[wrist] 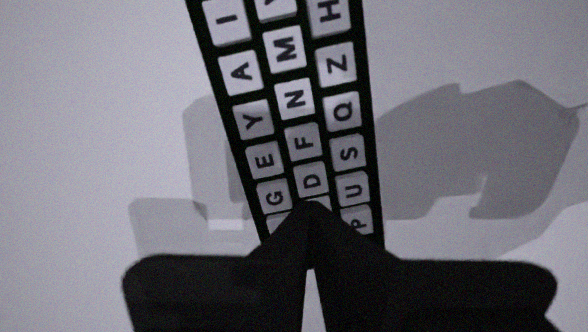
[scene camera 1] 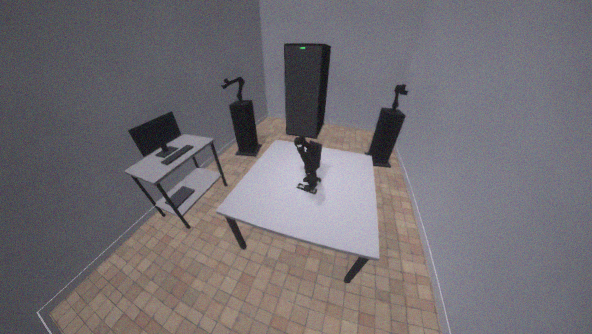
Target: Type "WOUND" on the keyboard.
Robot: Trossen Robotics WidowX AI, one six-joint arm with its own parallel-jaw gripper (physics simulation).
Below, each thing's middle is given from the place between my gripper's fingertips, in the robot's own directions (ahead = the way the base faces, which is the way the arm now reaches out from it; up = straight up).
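Labels:
Looking at the black keyboard [wrist: 210, 53], I see that my gripper is 2 cm past it and 5 cm to the left of it.

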